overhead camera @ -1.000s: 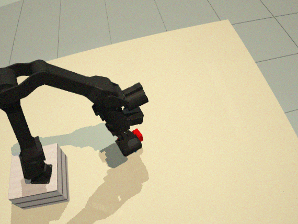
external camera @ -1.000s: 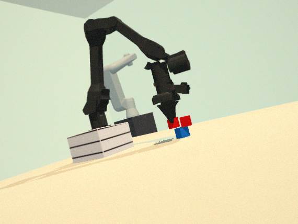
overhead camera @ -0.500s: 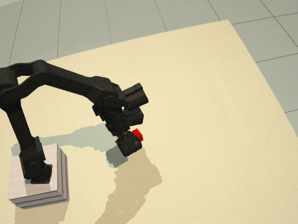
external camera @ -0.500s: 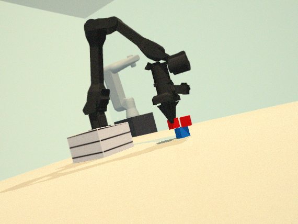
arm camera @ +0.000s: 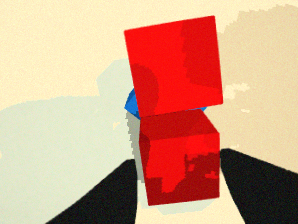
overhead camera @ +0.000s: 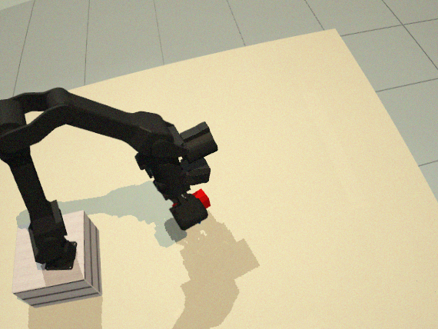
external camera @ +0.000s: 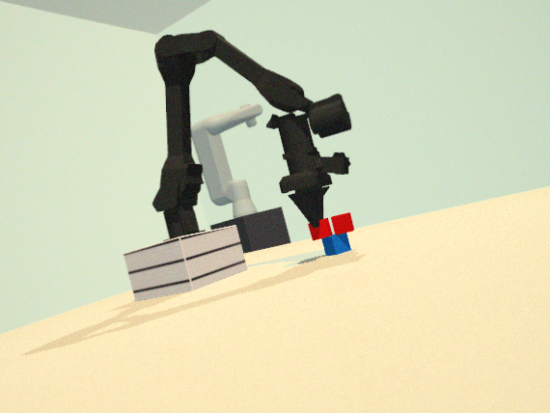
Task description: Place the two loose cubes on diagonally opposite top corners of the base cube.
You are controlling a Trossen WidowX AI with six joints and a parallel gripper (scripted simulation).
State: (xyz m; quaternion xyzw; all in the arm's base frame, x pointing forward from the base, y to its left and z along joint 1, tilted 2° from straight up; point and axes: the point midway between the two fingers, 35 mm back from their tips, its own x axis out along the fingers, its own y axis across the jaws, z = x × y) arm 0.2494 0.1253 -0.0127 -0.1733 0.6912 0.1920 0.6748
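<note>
Now: the red cube 40 mm ahead of my gripper tip, 20 mm to the left of it and 10 mm below it. The rest, counted from my gripper tip: blue cube 40 mm below, 20 mm ahead, 10 mm to the left.
</note>
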